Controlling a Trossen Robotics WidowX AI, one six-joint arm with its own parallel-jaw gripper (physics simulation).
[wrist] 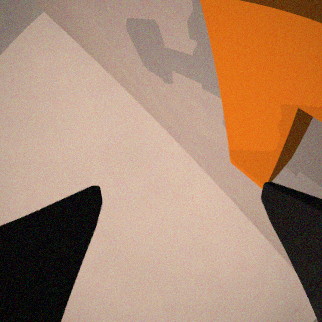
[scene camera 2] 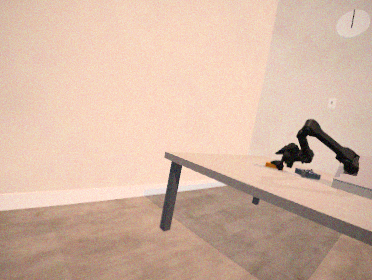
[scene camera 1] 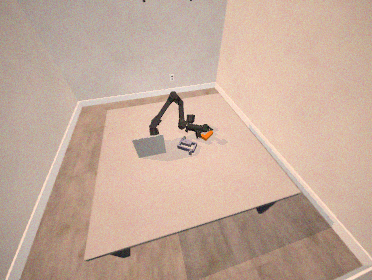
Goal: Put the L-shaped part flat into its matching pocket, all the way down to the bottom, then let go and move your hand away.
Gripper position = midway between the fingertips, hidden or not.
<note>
The table carries an orange L-shaped part point(wrist: 261, 60). Further things: my gripper point(wrist: 182, 192).
</note>
